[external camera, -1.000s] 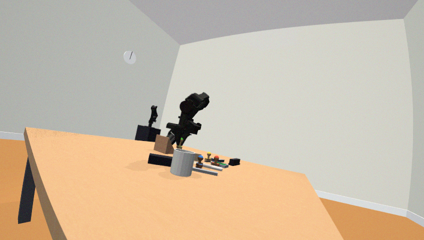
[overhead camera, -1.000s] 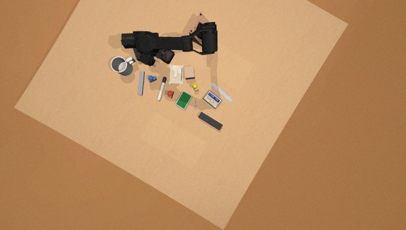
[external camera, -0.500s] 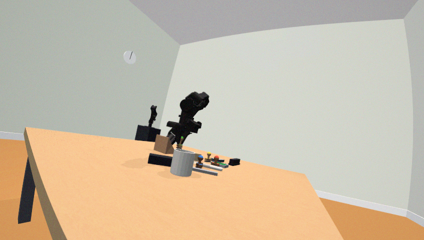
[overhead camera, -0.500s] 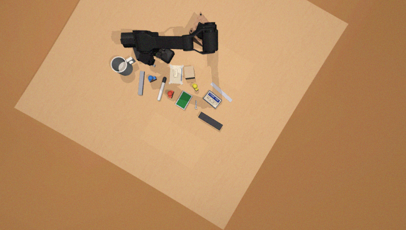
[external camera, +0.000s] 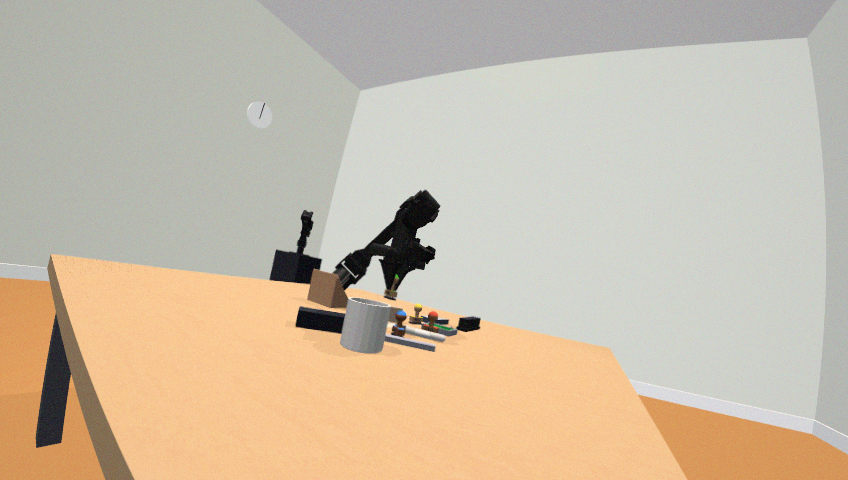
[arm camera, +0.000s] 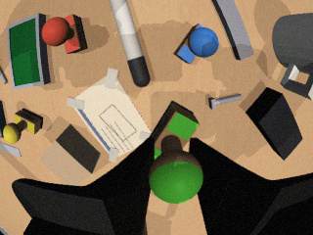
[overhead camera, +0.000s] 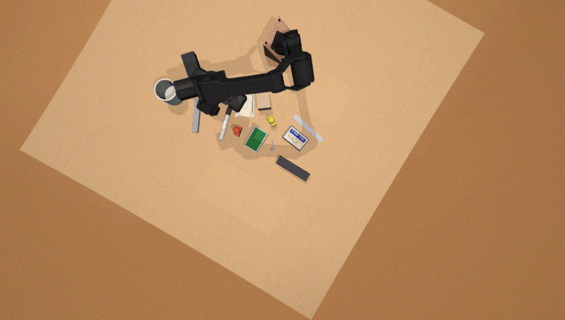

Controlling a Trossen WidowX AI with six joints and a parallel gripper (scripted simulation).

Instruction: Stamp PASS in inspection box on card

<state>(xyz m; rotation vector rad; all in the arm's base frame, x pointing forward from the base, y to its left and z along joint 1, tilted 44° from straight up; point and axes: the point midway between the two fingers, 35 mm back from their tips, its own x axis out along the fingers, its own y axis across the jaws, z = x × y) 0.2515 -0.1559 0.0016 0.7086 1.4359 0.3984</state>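
My gripper tip is now 160 mm to the right of the green ink pad, 100 mm short of it and 100 mm above it. Also, from my gripper tip: blue stamp 80 mm below, 60 mm ahead, 40 mm to the right; then green-knobbed stamp right at my gripper tip; then white marker 90 mm below, 70 mm ahead, 20 mm to the left.
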